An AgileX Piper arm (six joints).
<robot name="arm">
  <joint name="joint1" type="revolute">
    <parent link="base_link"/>
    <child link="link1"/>
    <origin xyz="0 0 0.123"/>
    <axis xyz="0 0 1"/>
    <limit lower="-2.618" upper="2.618"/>
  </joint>
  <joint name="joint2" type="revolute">
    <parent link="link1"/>
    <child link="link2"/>
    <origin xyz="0 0 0" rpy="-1.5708 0 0"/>
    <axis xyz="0 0 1"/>
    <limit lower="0" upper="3.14"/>
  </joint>
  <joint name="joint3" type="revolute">
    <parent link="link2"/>
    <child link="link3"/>
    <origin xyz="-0.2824 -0.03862 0"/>
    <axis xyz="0 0 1"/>
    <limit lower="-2.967" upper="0"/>
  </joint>
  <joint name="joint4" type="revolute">
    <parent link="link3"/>
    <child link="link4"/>
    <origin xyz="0.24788 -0.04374 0" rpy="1.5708 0 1.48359"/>
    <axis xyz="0 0 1"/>
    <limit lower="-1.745" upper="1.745"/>
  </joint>
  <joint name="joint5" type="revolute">
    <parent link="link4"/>
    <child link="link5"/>
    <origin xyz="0 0 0" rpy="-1.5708 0 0"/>
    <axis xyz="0 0 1"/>
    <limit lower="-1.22" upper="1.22"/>
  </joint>
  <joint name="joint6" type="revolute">
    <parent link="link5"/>
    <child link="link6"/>
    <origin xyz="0 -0.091 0" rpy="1.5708 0 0"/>
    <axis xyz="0 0 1"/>
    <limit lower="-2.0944" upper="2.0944"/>
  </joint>
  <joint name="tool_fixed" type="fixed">
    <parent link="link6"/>
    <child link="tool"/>
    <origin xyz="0 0 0"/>
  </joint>
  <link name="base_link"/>
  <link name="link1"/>
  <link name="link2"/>
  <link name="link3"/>
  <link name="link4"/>
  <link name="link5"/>
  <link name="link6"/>
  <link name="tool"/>
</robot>
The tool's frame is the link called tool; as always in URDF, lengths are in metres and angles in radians.
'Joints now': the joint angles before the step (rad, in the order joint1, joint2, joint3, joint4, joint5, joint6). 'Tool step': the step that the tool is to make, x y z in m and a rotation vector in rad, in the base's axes. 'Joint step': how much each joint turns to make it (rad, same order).
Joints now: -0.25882, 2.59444, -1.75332, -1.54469, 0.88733, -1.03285
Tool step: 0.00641, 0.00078, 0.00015, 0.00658, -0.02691, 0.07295
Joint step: -0.00289, 0.00000, 0.00001, -0.06372, -0.06424, 0.03271
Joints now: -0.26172, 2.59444, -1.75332, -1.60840, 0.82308, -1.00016
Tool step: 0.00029, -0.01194, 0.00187, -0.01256, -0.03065, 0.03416
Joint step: -0.02822, 0.00001, 0.00001, -0.08035, -0.04023, 0.05026
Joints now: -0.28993, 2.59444, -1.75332, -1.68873, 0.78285, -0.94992
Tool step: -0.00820, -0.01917, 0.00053, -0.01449, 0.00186, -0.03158
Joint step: -0.04041, 0.00115, -0.00002, -0.01984, 0.00386, 0.00470
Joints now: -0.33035, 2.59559, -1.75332, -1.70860, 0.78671, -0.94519
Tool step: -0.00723, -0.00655, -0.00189, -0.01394, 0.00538, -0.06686
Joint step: -0.01002, 0.00620, 0.00000, 0.02889, 0.05185, -0.00094
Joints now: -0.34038, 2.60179, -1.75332, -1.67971, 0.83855, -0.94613
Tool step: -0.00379, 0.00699, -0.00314, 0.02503, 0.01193, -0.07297
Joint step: 0.01735, 0.00193, 0.00001, 0.09434, 0.05048, -0.02715
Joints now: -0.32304, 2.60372, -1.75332, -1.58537, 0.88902, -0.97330
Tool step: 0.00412, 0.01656, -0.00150, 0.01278, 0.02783, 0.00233
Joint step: 0.03660, 0.00000, 0.00000, 0.05038, 0.02243, -0.03848
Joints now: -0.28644, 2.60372, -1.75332, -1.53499, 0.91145, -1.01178
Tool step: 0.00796, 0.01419, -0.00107, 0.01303, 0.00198, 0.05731
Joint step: 0.02847, 0.00001, -0.00001, -0.00618, -0.02896, -0.00814
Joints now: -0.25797, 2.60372, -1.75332, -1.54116, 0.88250, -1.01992
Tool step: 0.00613, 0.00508, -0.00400, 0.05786, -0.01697, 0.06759
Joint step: 0.00211, -0.00002, 0.00004, -0.00093, -0.08899, -0.00117
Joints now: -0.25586, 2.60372, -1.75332, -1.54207, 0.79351, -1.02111
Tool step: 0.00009, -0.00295, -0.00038, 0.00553, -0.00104, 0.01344
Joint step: -0.00806, 0.00000, -0.00001, -0.00992, -0.01940, -0.00125
